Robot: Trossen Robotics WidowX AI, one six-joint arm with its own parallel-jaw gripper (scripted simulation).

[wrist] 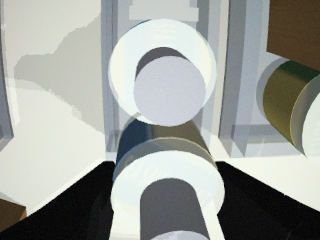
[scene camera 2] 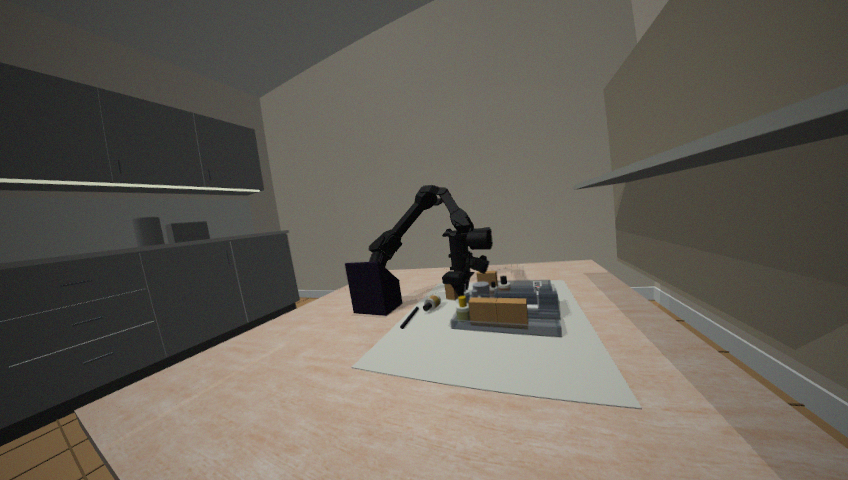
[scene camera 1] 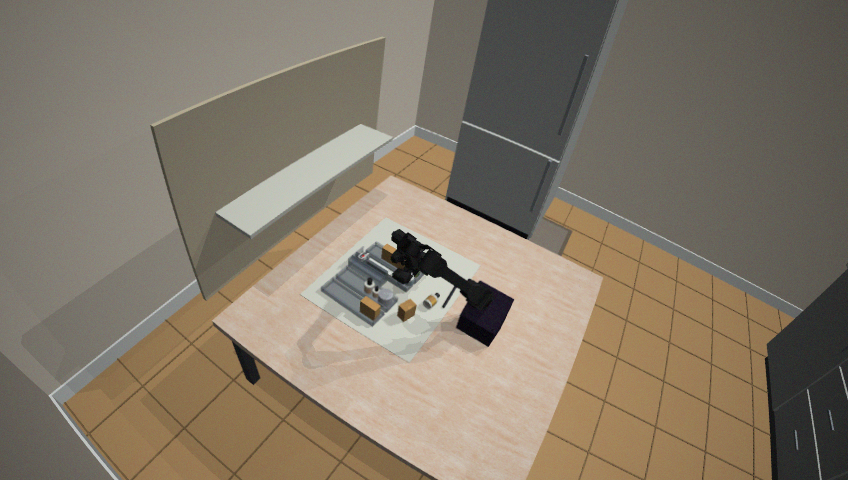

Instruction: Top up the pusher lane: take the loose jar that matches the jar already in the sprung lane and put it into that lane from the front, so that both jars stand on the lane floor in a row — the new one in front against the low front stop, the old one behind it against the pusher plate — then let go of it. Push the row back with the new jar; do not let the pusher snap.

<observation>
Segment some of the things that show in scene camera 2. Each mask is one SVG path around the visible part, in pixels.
My gripper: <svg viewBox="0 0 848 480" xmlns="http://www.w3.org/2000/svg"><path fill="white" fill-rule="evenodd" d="M487 256L473 257L468 249L450 251L449 258L451 258L452 266L450 271L442 277L443 284L451 284L458 297L464 296L465 284L466 290L468 290L470 278L475 273L471 272L470 268L485 274L490 263L487 261Z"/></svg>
A brown box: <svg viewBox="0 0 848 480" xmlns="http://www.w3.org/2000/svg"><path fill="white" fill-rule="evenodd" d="M497 298L498 323L528 324L526 299Z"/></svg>
</observation>
